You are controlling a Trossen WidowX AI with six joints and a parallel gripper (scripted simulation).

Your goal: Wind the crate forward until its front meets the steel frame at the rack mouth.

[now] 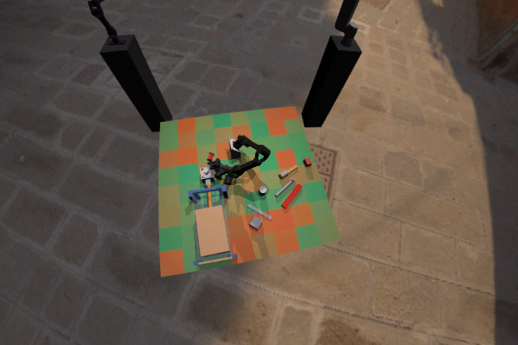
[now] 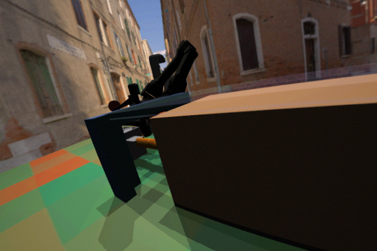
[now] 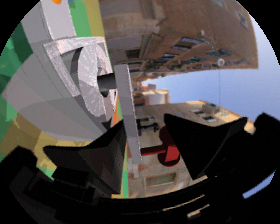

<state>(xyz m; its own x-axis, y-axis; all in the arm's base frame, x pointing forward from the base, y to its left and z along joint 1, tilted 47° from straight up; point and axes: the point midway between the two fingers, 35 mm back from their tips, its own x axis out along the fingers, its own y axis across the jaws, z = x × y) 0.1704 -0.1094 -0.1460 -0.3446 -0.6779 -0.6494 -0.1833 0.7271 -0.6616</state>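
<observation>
The red knob lies 4 cm behind my gripper tip, 3 cm to the left of it and 2 cm above it. The rest, counted from my gripper tip: grey winch 10 cm below, 3 cm to the right, 3 cm ahead; then grey winch handle 1 cm to the left, 1 cm below, 1 cm behind; then round puck 40 cm to the left, 20 cm ahead, 10 cm below.
</observation>
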